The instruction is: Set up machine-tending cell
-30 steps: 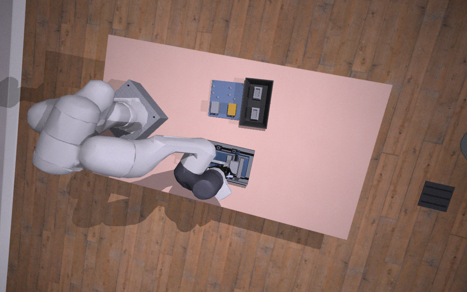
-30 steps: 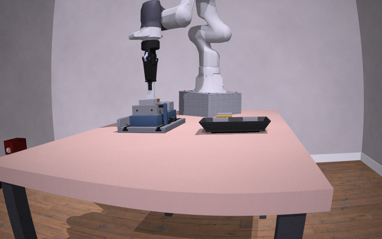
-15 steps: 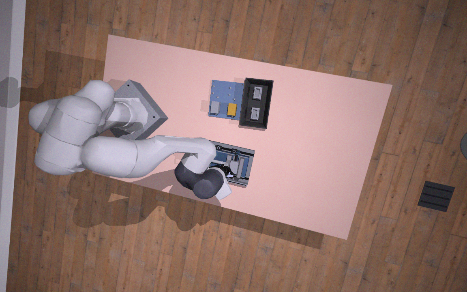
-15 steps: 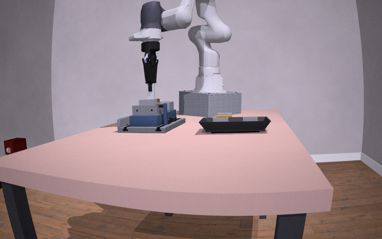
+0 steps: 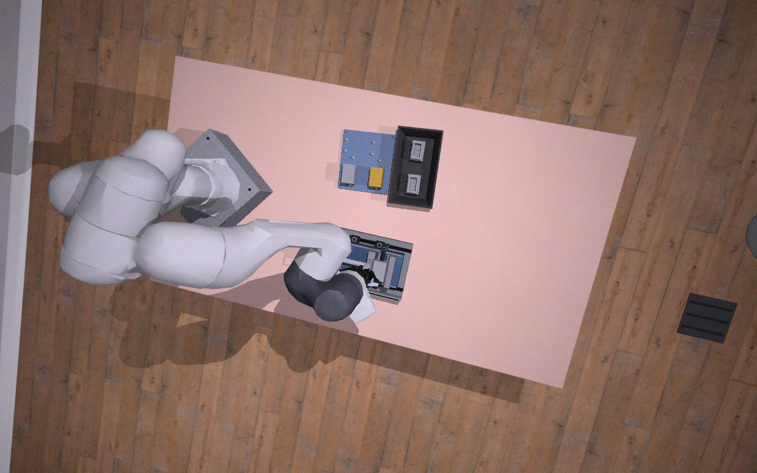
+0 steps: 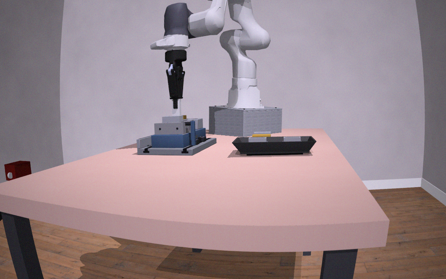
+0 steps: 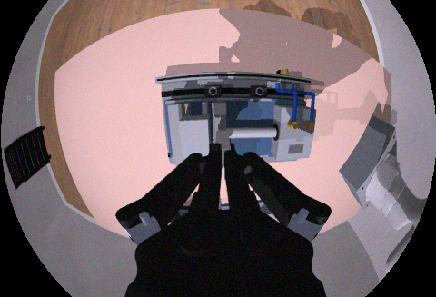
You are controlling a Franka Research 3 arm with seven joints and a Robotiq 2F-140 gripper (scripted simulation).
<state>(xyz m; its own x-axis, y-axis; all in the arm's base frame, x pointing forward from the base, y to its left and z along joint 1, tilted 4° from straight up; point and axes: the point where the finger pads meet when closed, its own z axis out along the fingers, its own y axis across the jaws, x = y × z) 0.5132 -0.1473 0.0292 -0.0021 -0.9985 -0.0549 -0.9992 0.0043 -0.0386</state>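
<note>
My hand is 4 cm short of the aluminium blank and 4 cm above it. From my hand the other things lie so: cylinder 13 cm behind, 6 cm below; then brass blank 4 cm behind, 28 cm to the left, 11 cm below; then vise 3 cm behind, 10 cm below.
</note>
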